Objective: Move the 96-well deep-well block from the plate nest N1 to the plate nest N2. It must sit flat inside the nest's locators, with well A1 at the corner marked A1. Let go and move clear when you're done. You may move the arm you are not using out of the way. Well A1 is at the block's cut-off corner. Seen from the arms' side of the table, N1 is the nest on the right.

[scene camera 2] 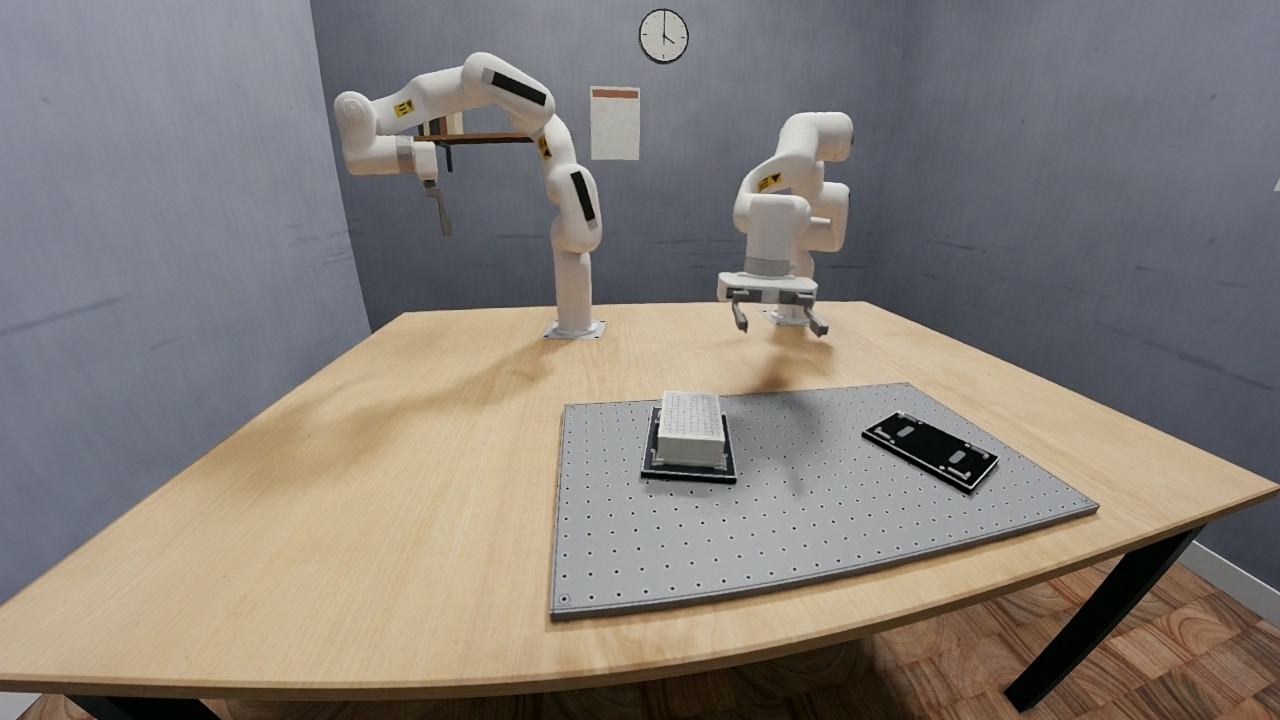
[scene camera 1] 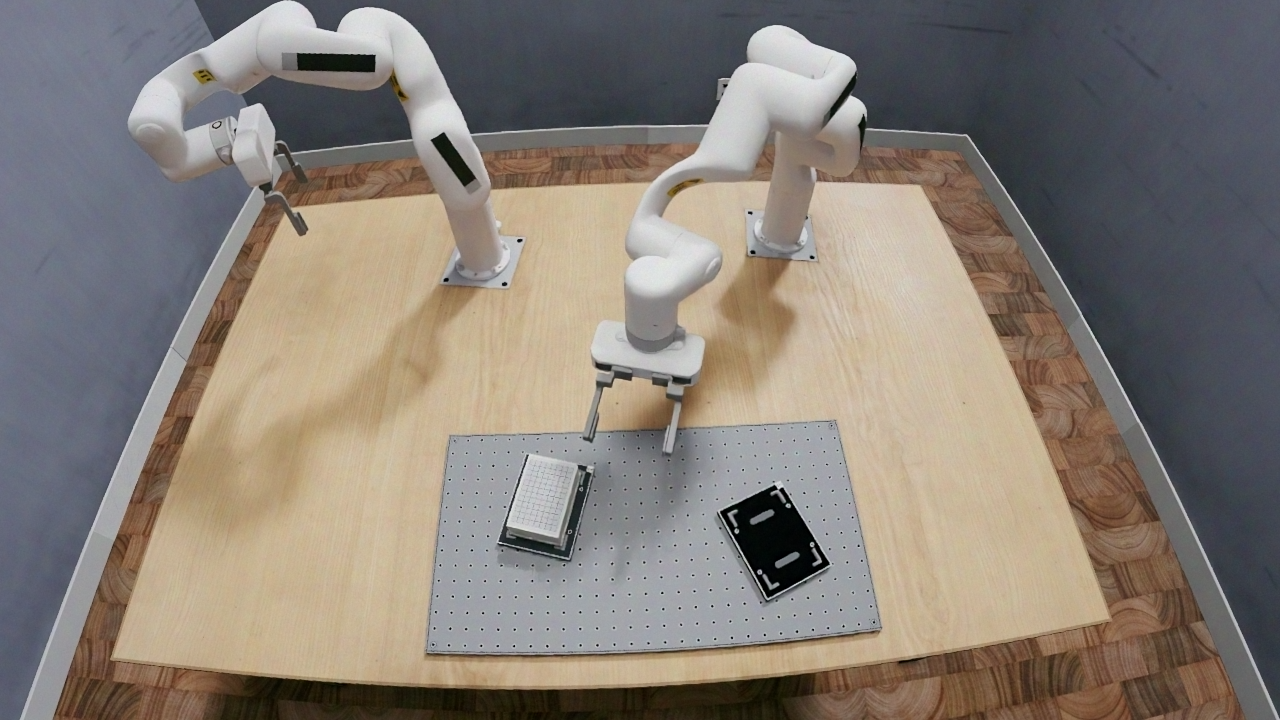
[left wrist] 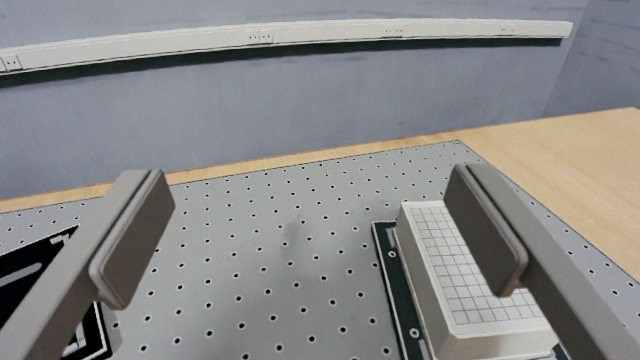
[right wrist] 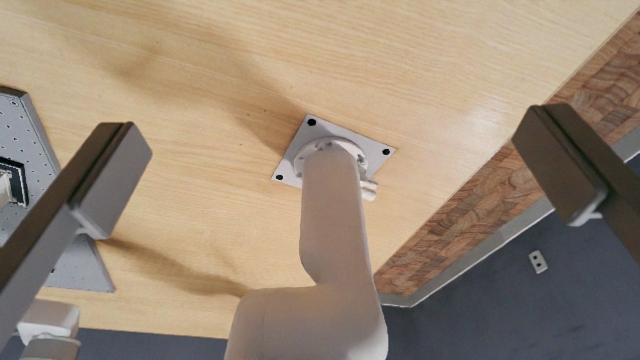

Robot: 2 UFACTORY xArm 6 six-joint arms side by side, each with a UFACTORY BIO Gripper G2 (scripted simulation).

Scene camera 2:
my left gripper: 783,329
my right gripper: 446,233
white deep-well block: 691,433
black nest N2: 933,446
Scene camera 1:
my left gripper: 626,447
my right gripper: 304,206
white deep-well block: 543,503
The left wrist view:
white deep-well block: 454,306
